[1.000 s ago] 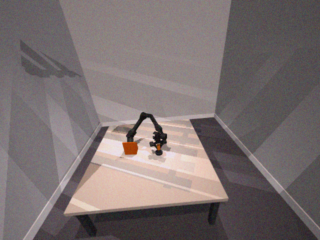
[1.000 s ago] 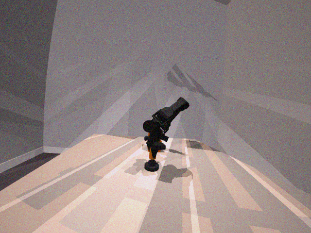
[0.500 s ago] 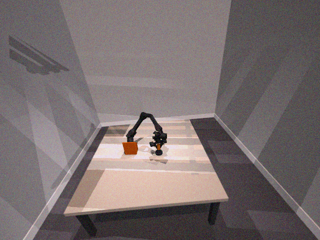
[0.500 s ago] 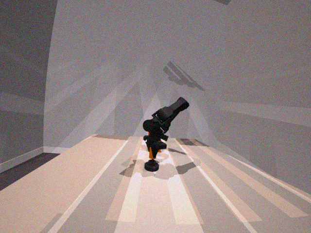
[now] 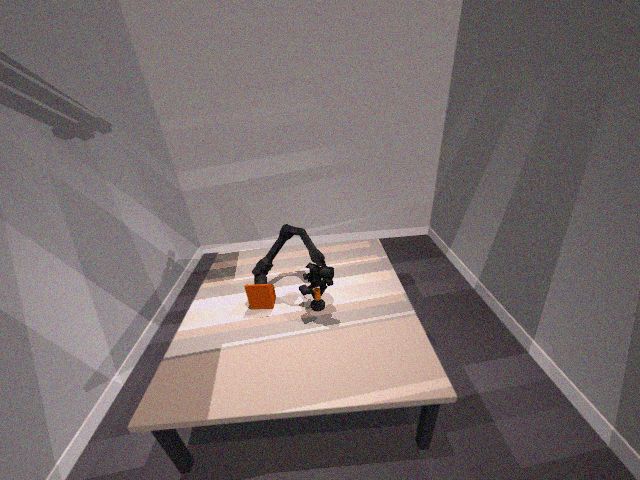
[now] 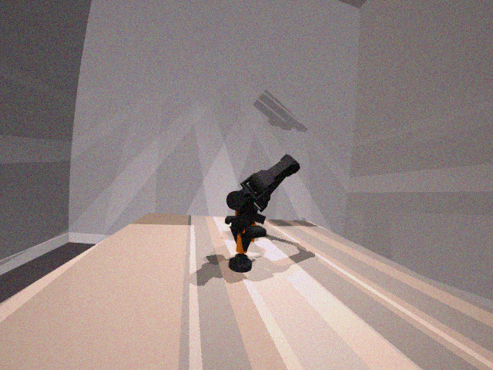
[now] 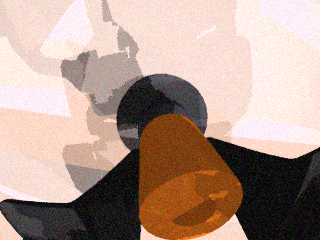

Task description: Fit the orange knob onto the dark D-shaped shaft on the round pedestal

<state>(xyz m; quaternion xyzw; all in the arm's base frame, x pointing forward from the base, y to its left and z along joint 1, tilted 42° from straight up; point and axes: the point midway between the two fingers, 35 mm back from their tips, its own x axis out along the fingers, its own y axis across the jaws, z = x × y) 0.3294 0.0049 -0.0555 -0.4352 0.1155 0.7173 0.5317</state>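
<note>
Right now my gripper tip is 2 cm below the orange knob. The rest, counted from my gripper tip: pedestal 4 cm below.
</note>
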